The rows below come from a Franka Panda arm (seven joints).
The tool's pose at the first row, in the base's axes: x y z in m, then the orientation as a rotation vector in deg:
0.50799, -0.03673, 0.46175, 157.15, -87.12, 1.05
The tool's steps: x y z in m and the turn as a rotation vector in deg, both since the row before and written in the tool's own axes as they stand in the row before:
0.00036, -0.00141, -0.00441, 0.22, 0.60, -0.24
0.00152, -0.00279, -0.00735, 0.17, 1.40, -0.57
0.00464, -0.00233, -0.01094, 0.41, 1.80, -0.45
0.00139, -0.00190, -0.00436, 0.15, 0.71, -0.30
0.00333, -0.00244, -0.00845, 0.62, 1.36, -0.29
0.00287, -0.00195, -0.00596, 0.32, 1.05, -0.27
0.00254, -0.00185, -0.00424, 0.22, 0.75, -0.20
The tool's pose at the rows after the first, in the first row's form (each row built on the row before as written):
0.50934, -0.03624, 0.46617, 157.24, -86.74, 2.04
0.51239, -0.03591, 0.47357, 157.17, -85.69, 4.07
0.51651, -0.03815, 0.48474, 156.98, -84.78, 6.82
0.51862, -0.03801, 0.48922, 156.97, -84.24, 7.89
0.52194, -0.03885, 0.49798, 157.00, -83.71, 10.20
0.52463, -0.03965, 0.50428, 156.91, -83.18, 11.85
0.52714, -0.04030, 0.50888, 156.83, -82.78, 13.02

